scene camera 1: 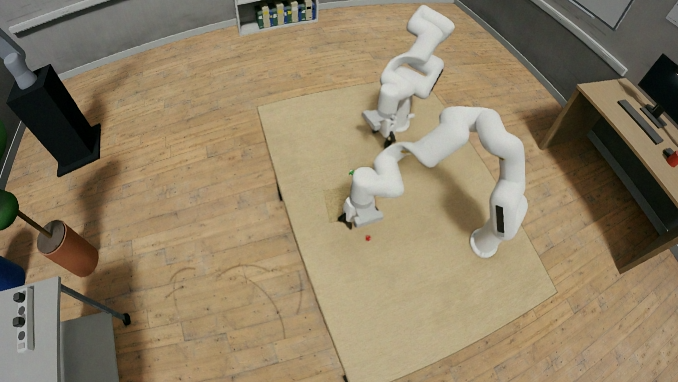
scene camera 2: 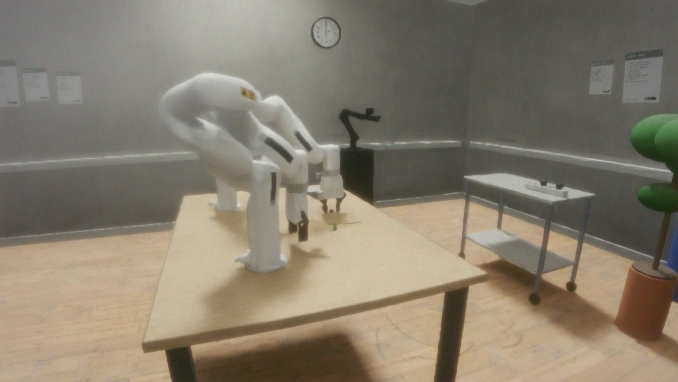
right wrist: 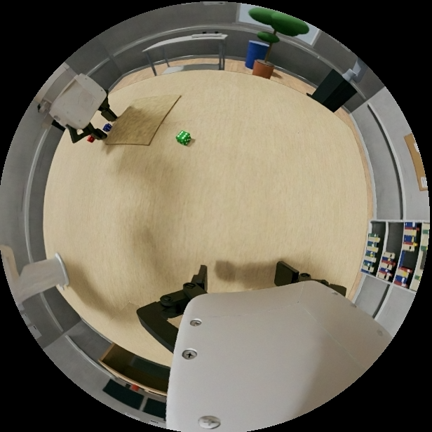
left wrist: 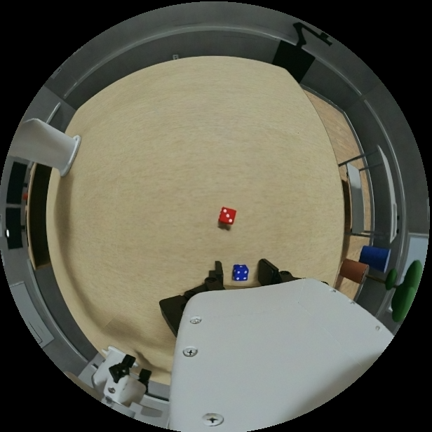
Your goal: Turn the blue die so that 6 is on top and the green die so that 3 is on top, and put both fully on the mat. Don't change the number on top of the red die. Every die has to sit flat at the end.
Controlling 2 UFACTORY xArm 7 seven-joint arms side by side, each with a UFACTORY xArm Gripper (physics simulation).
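The blue die (left wrist: 240,272) (right wrist: 107,127) is on the table beside the mat (scene camera 1: 330,202) (right wrist: 145,120), four pips on its upper face. My left gripper (scene camera 1: 346,223) (scene camera 2: 332,210) is open, its fingers on either side of the blue die with gaps showing in the left wrist view. The red die (scene camera 1: 368,238) (left wrist: 227,215) (right wrist: 90,139) lies close by on the table, three pips up. The green die (scene camera 1: 351,172) (scene camera 2: 335,227) (right wrist: 183,138) sits off the mat; I cannot surely read its top. My right gripper (scene camera 1: 389,141) (scene camera 2: 298,231) (right wrist: 242,275) is open and empty above the table.
The left arm's forearm reaches across the table (scene camera 1: 425,300) in scene camera 1, with the right arm above it in the picture. The table's long edge runs left of the mat in that view. A trolley (scene camera 2: 530,187) and a potted plant (scene camera 2: 648,300) stand off the table.
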